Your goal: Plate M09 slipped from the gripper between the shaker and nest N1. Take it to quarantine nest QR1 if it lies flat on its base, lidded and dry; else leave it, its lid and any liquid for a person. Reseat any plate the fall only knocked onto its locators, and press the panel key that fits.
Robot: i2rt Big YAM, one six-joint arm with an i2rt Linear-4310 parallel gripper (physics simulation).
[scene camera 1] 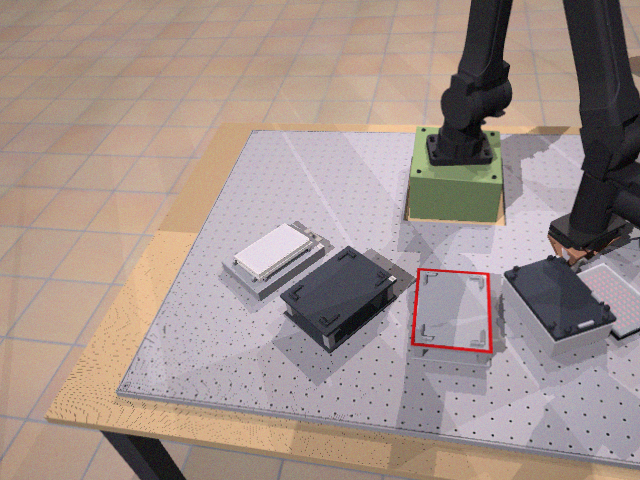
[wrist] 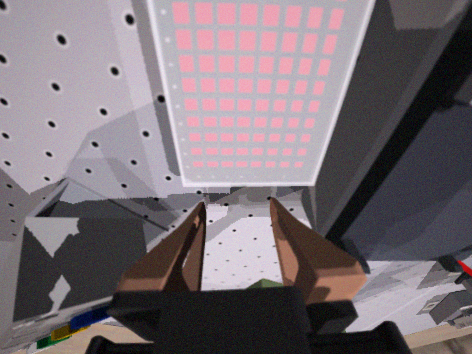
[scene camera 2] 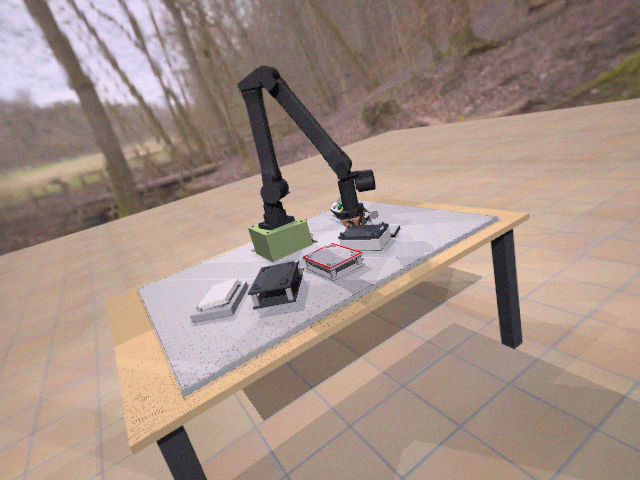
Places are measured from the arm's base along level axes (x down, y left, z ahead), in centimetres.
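Pixels of known places: gripper, between the fingertips: (scene camera 1: 574, 263) (wrist: 237, 205); arm's base, origin of its link: (scene camera 1: 458, 152) (scene camera 2: 276, 224).
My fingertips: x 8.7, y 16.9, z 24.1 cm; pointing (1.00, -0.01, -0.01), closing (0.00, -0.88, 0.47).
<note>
For each thing: its top centre in the pictures, then the offset to it from my fingertips. "spot": a spot on its surface instead.
- clear plate with pink wells, centre of its top: (wrist: 257, 77) (scene camera 1: 611, 296) dx -1.0, dy +3.1, dz +8.6 cm
- white plate, centre of its top: (scene camera 1: 272, 246) (scene camera 2: 218, 290) dx -4.0, dy -54.2, dz -4.9 cm
- grey nest, a spot on its surface: (scene camera 1: 261, 290) spot: dx -1.7, dy -55.7, dz +4.0 cm
- key panel, a spot on its surface: (scene camera 2: 337, 207) spot: dx -5.8, dy +10.2, dz -18.5 cm
A clear plate with pink wells (wrist: 247, 95) (scene camera 1: 615, 297) lies base-down on the pegboard beside the dark-topped, pale-sided unit (scene camera 1: 558, 294) (scene camera 2: 364, 231) (wrist: 425, 195); its pale rim looks like a lid edge. No liquid shows around its visible part. My gripper (wrist: 237, 205) (scene camera 1: 576, 264) (scene camera 2: 353, 225) is partly open and empty, its tips near the plate's end facing the arm base. A red-outlined stand (scene camera 1: 452, 270) (scene camera 2: 346, 248) holds no plate. A white plate (scene camera 1: 273, 250) (scene camera 2: 220, 294) sits on a grey nest (scene camera 1: 261, 290) (scene camera 2: 204, 317); whether it is fully seated I cannot tell.
A black raised stand (scene camera 1: 338, 289) (scene camera 2: 276, 276) is between the grey nest and the red-outlined stand. The key panel (scene camera 2: 337, 207) is close behind my gripper, with blue, yellow and green keys at lower left in the wrist view. The green arm base (scene camera 1: 454, 196) (scene camera 2: 281, 240) is at the back.
</note>
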